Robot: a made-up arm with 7 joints. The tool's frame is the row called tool.
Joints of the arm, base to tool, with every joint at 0 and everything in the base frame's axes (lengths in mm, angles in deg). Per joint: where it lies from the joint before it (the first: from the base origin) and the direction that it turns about. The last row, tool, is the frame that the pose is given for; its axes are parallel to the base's.
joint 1: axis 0 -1 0 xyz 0 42 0
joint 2: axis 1 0 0 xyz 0 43 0
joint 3: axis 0 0 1 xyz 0 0 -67
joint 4: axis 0 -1 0 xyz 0 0 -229
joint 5: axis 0 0 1 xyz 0 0 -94
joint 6: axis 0 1 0 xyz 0 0 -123
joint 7: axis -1 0 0 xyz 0 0 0
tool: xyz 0 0 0
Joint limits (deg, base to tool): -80..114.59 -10..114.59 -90..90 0..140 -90..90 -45..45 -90..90
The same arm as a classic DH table. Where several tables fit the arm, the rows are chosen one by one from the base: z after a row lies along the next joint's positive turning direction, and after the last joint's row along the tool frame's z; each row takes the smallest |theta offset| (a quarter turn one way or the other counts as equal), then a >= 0, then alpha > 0; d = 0 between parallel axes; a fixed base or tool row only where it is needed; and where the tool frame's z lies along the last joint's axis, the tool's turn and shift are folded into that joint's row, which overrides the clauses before.
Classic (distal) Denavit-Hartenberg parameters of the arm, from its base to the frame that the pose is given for. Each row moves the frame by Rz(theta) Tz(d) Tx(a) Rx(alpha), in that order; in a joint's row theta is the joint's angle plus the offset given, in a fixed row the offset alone. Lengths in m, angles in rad.
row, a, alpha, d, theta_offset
base (fixed), 0, 1.5708, 0, 0
joint 1, 0, 1.5708, -0.085, 1.5708
joint 2, 0, 1.5708, 0, 1.5708
joint 3, 0, 1.5708, -0.296, 1.5708
joint 4, 0, -1.5708, 0, 0
joint 5, 0, -1.5708, -0.217, 0
joint 6, 0, 1.5708, 0, -1.5708
joint 7, 0, 1.5708, 0, 1.5708
tool (fixed), 0, 0, 0, -1.5708
Joint limits (rad, base to tool): -1.3963..2 -0.1745..2 -1.5708..1.5708 0..2.4435 -1.5708..1.5708 -0.7854..0.7854 -1.5708..1.5708

